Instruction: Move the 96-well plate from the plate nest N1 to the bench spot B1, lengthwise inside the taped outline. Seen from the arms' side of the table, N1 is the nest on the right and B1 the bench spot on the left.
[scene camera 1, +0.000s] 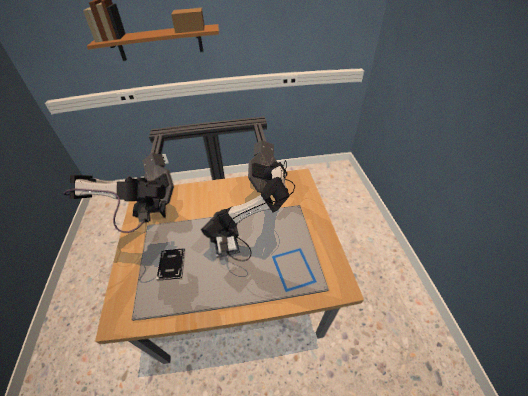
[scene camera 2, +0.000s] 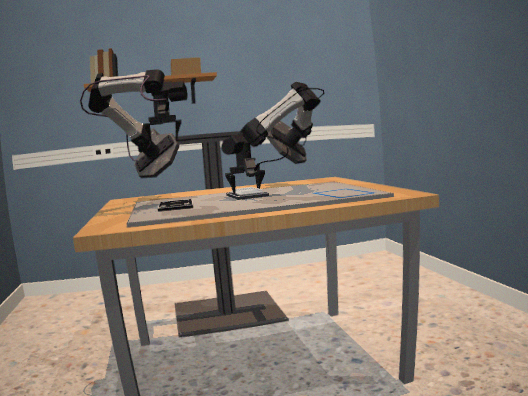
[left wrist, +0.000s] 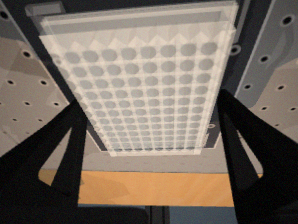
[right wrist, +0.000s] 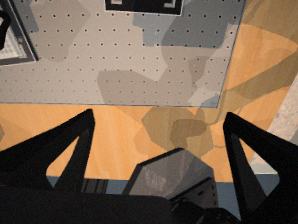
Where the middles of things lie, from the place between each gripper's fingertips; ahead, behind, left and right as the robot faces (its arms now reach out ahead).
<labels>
The white 96-well plate (left wrist: 148, 84) is right at my left hand.
Right now the white 96-well plate is 300 mm to the left of my right hand, 220 mm below it and 20 mm ahead of it.
</labels>
